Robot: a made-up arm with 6 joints.
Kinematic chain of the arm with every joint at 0, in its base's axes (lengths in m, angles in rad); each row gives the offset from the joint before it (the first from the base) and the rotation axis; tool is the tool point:
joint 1: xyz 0 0 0.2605 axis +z
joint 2: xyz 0 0 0 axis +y
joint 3: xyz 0 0 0.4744 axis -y
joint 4: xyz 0 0 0 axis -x
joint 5: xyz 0.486 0 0 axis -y
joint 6: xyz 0 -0.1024 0 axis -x
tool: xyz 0 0 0
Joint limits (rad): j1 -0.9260..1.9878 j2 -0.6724..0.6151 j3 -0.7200..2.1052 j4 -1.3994..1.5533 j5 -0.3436..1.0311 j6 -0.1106..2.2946
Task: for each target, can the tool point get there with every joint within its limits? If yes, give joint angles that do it. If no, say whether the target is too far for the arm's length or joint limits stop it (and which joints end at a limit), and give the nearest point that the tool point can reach.
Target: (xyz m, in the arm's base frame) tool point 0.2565 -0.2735 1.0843
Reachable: yes | joints -0.6275 0.0485 0.9918 -0.8077 0.1030 0.7272
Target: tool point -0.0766 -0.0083 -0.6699
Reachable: no: joint limits stop it (at a limit: joint 1, joint 2, joint 3, joint 4) | nearest point -0.1011 0.2714 0.1518 | short by 0.868 m
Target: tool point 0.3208 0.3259 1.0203
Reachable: yes | joints 0.9305 0.1131 0.9036 -0.9132 0.8605 1.4228
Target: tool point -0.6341 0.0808 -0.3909
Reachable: no: joint limits stop it (at a limit: joint 1, joint 2, joint 4) | nearest point -0.1059 0.2822 0.1523 | short by 0.784 m
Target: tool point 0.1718 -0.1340 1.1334
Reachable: yes | joints -0.2522 -0.1588 0.9264 -0.5585 0.3351 2.0058
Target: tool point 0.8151 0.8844 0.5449
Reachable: no: too far | nearest point 0.5201 0.5643 0.5932 | short by 0.438 m
